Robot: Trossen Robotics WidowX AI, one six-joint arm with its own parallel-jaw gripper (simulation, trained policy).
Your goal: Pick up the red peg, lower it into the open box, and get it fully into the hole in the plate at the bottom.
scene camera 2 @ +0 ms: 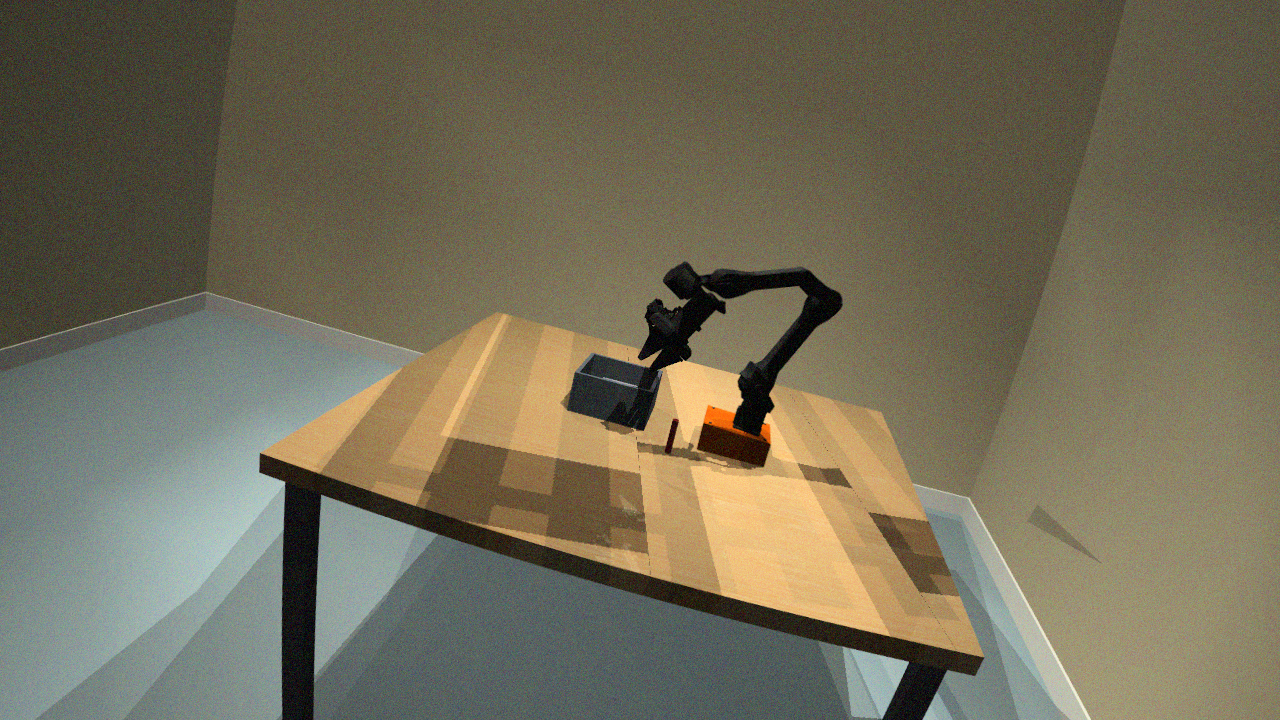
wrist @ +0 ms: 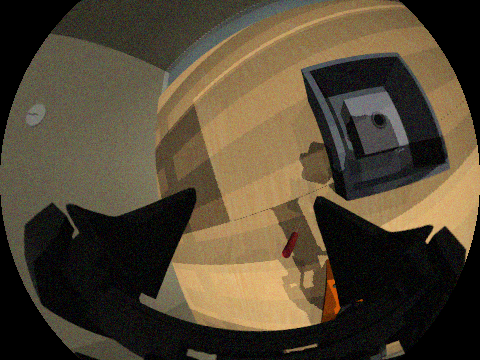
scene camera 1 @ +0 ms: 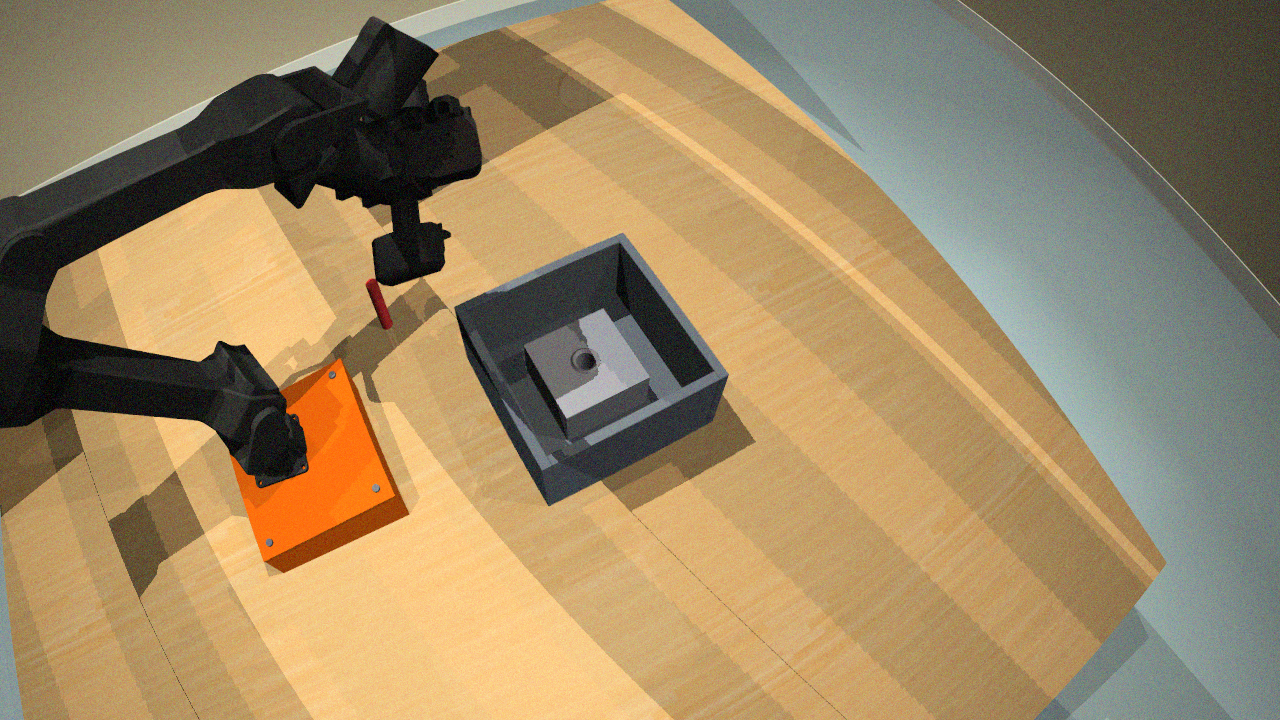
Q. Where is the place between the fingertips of my gripper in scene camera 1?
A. At 441,191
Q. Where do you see a grey box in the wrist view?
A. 328,84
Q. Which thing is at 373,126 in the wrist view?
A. A grey plate.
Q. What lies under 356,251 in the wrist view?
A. My gripper.
